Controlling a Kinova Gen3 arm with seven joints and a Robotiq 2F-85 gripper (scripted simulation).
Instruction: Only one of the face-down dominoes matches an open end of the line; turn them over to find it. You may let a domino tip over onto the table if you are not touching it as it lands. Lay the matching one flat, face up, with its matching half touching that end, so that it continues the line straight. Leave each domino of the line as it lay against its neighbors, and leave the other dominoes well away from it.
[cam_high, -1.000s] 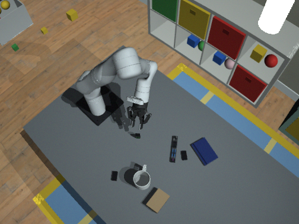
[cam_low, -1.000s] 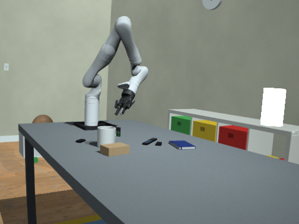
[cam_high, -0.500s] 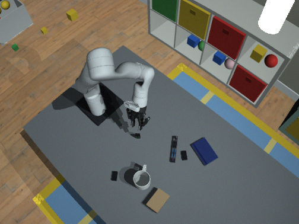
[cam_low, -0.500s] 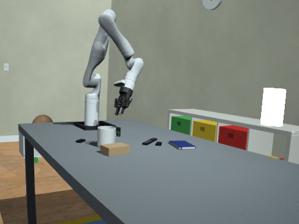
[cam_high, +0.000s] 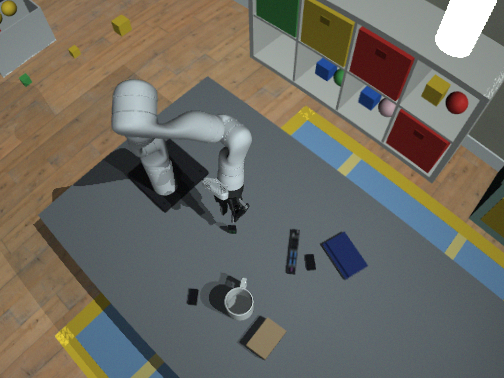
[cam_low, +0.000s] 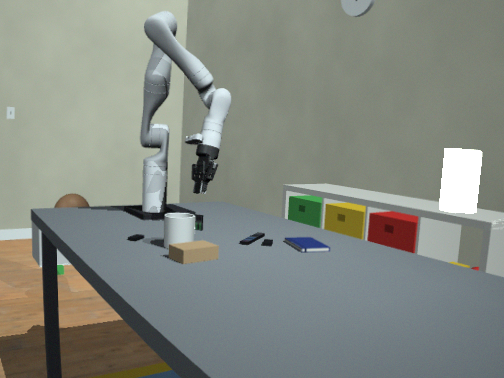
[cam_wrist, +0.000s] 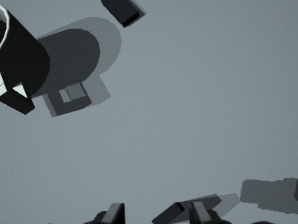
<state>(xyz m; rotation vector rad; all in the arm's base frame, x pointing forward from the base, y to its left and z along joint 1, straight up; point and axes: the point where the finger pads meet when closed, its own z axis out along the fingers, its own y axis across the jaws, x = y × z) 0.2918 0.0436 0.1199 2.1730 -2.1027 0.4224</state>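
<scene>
Right now my hand is 110 mm above the dark domino. Also, from my hand: white mug (200 mm ahead, 160 mm to the right, 100 mm below); cardboard box (330 mm ahead, 180 mm to the right, 120 mm below).
</scene>
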